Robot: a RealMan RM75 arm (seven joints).
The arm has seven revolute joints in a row. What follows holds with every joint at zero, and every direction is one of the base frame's.
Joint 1 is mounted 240.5 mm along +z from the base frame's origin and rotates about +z.
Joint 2 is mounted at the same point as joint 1 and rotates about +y.
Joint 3 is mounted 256 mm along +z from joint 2 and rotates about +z.
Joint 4 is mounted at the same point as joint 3 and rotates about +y.
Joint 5 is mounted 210 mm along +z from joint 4 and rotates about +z.
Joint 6 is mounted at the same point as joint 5 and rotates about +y.
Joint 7 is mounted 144 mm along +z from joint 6 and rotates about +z.
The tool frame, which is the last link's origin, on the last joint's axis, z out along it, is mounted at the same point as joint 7; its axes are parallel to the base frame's.
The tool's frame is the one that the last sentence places.
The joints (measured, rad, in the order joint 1, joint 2, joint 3, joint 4, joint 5, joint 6, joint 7), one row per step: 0.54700, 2.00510, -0.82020, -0.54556, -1.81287, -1.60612, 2.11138; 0.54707, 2.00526, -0.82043, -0.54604, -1.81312, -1.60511, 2.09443; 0.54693, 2.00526, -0.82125, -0.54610, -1.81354, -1.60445, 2.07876; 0.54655, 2.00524, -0.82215, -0.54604, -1.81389, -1.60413, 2.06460; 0.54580, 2.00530, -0.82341, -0.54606, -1.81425, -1.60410, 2.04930; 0.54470, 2.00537, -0.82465, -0.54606, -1.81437, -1.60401, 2.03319; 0.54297, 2.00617, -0.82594, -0.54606, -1.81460, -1.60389, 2.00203; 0.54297, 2.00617, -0.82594, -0.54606, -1.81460, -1.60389, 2.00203; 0.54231, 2.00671, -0.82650, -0.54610, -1.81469, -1.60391, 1.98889; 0.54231, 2.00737, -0.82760, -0.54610, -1.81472, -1.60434, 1.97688; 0.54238, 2.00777, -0.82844, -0.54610, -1.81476, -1.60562, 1.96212
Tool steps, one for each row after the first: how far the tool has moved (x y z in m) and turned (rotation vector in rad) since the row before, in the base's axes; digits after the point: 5 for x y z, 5 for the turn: 0.00000, 0.00014, -0.00005, 0.00895, -0.00567, 0.01385; 0.00011, -0.00004, -0.00014, 0.00734, -0.00550, 0.01277; 0.00017, -0.00016, -0.00016, 0.00627, -0.00485, 0.01144; 0.00023, -0.00031, -0.00022, 0.00636, -0.00515, 0.01239; 0.00033, -0.00038, -0.00021, 0.00692, -0.00518, 0.01265; 0.00040, -0.00063, -0.00051, 0.01386, -0.00888, 0.02445; 0.00000, 0.00000, 0.00000, 0.00000, 0.00000, 0.00000; 0.00010, -0.00028, -0.00029, 0.00571, -0.00355, 0.01046; -0.00020, -0.00022, -0.00040, 0.00441, -0.00309, 0.01062; -0.00023, -0.00025, -0.00026, 0.00555, -0.00351, 0.01333
